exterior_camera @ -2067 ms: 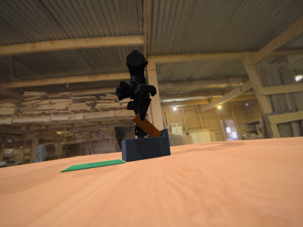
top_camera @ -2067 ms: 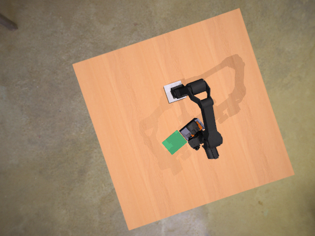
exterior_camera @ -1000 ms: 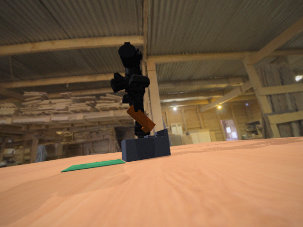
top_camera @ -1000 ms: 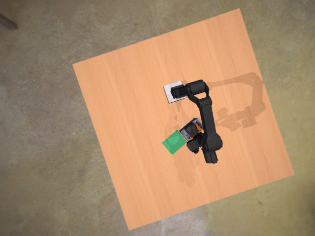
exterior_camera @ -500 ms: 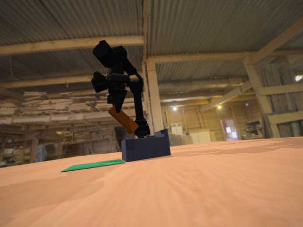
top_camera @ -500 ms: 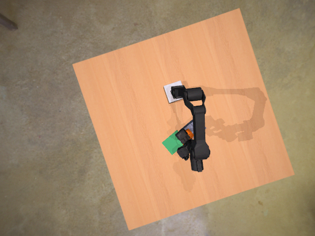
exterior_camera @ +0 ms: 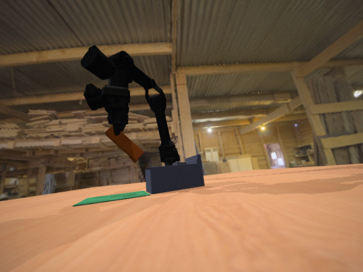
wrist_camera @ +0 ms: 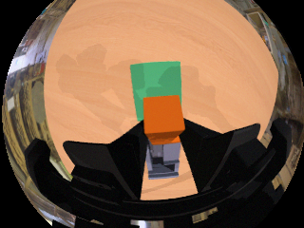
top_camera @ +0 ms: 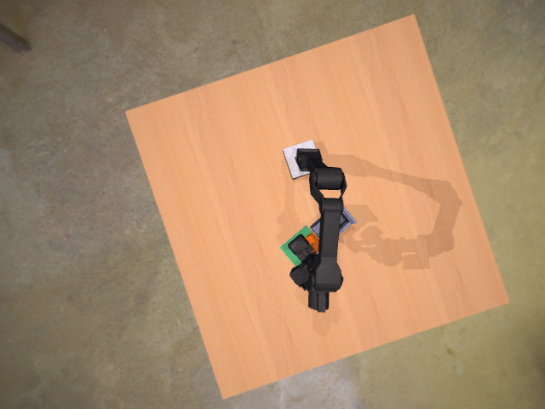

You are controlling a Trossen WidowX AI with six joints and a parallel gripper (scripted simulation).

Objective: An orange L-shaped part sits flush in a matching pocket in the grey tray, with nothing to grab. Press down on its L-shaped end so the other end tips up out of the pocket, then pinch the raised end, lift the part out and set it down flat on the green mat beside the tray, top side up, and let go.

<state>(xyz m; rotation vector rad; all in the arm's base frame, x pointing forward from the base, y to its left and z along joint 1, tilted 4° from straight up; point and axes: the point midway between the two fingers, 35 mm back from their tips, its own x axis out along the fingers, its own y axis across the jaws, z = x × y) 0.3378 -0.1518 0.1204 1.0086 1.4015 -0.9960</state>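
The green mat lies 17 cm below my gripper tip. From my gripper tip the other things lie so: orange L-shaped part (2 cm behind, 3 cm to the left, 3 cm below).
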